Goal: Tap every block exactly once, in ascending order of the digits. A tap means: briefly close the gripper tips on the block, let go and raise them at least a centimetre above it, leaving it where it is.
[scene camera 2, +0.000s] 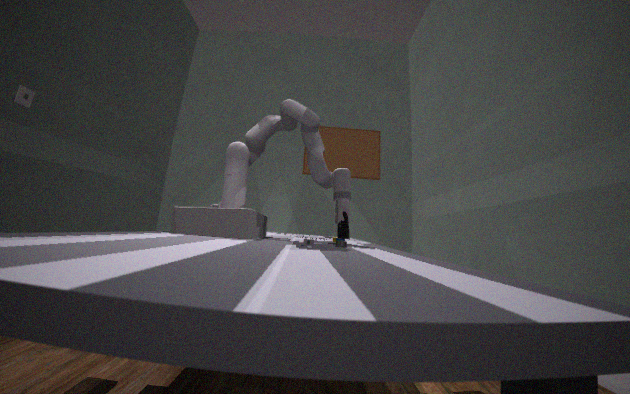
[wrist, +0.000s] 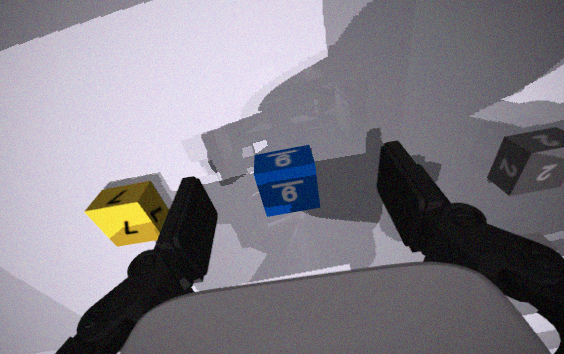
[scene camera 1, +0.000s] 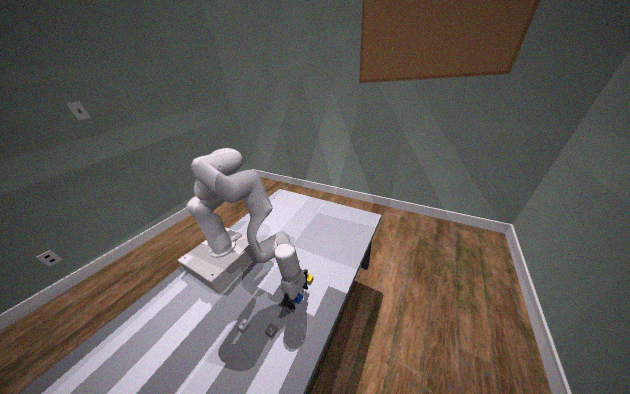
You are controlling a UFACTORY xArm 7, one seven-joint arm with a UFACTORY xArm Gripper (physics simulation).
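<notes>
A blue block (wrist: 287, 187) (scene camera 1: 298, 298) stands on the table, marked with an underlined digit seen upside down that reads as 9. My gripper (wrist: 291, 180) (scene camera 1: 298, 295) (scene camera 2: 343, 237) is open and empty, low over the blue block, with one finger to each side of it in the wrist view. A yellow block (wrist: 125, 215) (scene camera 1: 310, 279) (scene camera 2: 335, 241) with a 7 stands just outside the left finger in the wrist view. A dark grey block (wrist: 540, 167) (scene camera 1: 271, 330) with a 2 stands beyond the right finger. A paler block (scene camera 1: 242, 325) (scene camera 2: 308, 243) stands near it; its digit is too small to read.
The table (scene camera 1: 295, 205) (scene camera 2: 320, 295) carries strong bands of light and shadow. The arm's base block (scene camera 1: 215, 265) (scene camera 2: 215, 222) stands at the table's left side. The arm's shadow falls around the blue block. The table's right edge lies beyond the yellow and blue blocks in scene camera 1.
</notes>
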